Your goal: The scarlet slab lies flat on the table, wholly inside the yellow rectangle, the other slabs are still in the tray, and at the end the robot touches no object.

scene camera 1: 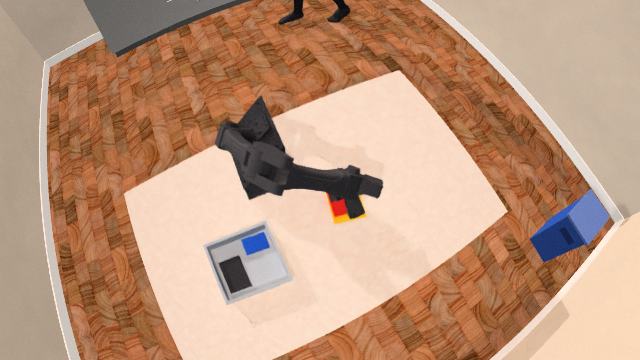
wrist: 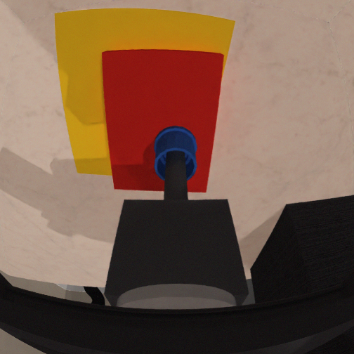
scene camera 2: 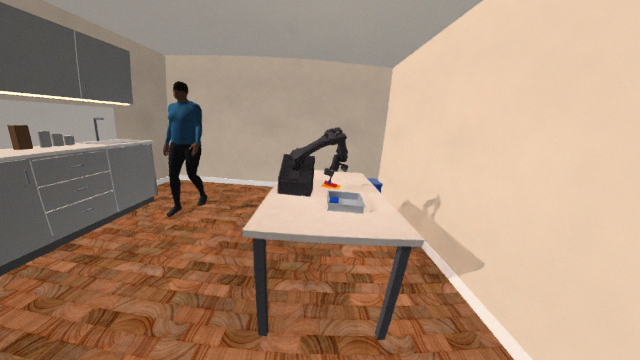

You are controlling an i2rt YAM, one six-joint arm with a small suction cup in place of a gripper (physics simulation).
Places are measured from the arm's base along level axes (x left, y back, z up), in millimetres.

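Pixels of known places: hand, its tool point: (scene camera 2: 329, 184); arm's base, origin of its link: (scene camera 1: 251, 138) (scene camera 2: 295, 167).
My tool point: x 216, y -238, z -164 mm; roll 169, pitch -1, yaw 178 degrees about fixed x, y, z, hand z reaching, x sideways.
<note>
Ahead of a thing's pixels: the offset from my tool point to its top centre. Level surfaces: height alone.
The scarlet slab @[dx +10, dy -13, dz +19 mm] (scene camera 1: 338, 207) (scene camera 2: 326, 184) (wrist: 160, 95) hangs roughly level from my gripper, a blue suction cup (scene camera 2: 330, 181) (wrist: 175, 152), low over the yellow rectangle (scene camera 1: 342, 220) (scene camera 2: 338, 187) (wrist: 80, 55). In the wrist view yellow shows beyond the slab's far edge and along its left side, while its near end and part of its right edge overlap bare table. The arm hides the cup and part of the slab in scene camera 1. The blue slab @[dx -323, dy -54, dz -4 mm] (scene camera 1: 255, 243) (scene camera 2: 334, 200) and the black slab @[dx -431, dy -136, dz -5 mm] (scene camera 1: 235, 274) lie in the grey tray @[dx -375, dy -120, dz +33 mm] (scene camera 1: 259, 289) (scene camera 2: 345, 208).
The arm's base (scene camera 1: 260, 120) (scene camera 2: 296, 177) stands at the edge of the pale table @[dz -17 mm] (scene camera 1: 400, 125) (scene camera 2: 330, 227). The tray's raised walls are on the table apart from the rectangle. A person (scene camera 1: 341, 11) (scene camera 2: 184, 125) and a blue box (scene camera 1: 570, 225) (scene camera 2: 375, 185) are beyond the table.
</note>
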